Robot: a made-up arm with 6 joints.
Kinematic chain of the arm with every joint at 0, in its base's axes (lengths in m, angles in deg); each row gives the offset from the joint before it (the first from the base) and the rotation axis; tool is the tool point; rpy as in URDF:
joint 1: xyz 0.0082 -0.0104 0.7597 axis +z
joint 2: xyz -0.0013 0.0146 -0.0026 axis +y
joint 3: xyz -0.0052 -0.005 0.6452 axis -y
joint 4: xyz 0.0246 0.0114 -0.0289 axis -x
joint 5: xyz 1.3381 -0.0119 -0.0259 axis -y
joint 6: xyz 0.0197 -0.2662 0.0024 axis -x
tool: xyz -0.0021 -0.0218 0.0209 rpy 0 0 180
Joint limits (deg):
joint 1: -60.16..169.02
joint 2: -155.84..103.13
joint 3: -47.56..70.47
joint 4: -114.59..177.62
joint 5: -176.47..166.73
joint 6: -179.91..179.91
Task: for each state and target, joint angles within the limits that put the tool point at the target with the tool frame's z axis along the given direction. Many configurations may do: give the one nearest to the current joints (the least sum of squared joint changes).
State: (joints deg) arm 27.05 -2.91 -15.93 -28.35 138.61 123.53
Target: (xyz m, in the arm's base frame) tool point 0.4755 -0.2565 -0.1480 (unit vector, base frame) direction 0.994 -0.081 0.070
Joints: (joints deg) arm -13.33 45.42 -32.61 -45.64 166.73 126.36
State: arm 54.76 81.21 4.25 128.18 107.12 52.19
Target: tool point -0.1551 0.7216 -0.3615 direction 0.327 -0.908 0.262
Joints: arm 97.43 69.80 -23.82 102.05 90.67 78.34
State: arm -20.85 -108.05 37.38 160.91 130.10 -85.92
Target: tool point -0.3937 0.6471 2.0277 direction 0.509 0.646 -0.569
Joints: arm -33.36 -98.14 -5.41 177.62 82.37 -54.78
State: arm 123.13 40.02 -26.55 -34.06 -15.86 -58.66
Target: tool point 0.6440 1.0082 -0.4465 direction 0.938 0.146 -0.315
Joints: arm 69.92 83.40 23.71 -23.62 -42.46 -41.75
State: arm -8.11 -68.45 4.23 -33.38 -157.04 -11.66
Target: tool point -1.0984 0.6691 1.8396 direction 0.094 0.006 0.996
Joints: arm -41.21 -101.97 25.35 -30.01 -128.70 -15.72
